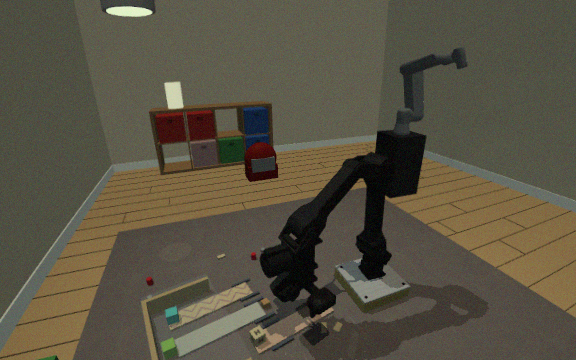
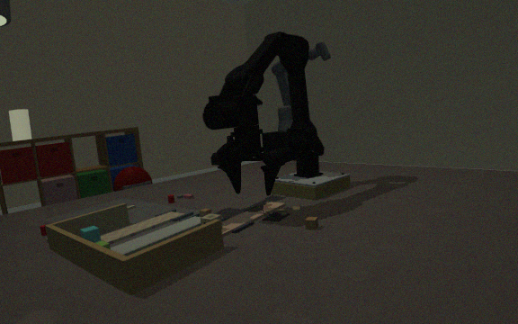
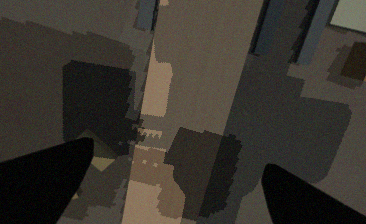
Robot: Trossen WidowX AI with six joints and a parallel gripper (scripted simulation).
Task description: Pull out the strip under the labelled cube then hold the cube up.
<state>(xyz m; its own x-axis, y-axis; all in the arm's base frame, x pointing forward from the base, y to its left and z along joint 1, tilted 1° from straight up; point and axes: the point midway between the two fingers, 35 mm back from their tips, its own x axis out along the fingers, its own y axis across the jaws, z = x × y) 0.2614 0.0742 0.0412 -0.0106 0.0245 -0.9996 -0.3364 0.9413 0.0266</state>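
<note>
The tan strip lies 30 mm ahead of my gripper tip, 10 mm to the left of it and 50 mm below it. The rest, counted from my gripper tip: labelled cube: 130 mm ahead, 30 mm to the left, 30 mm below.
</note>
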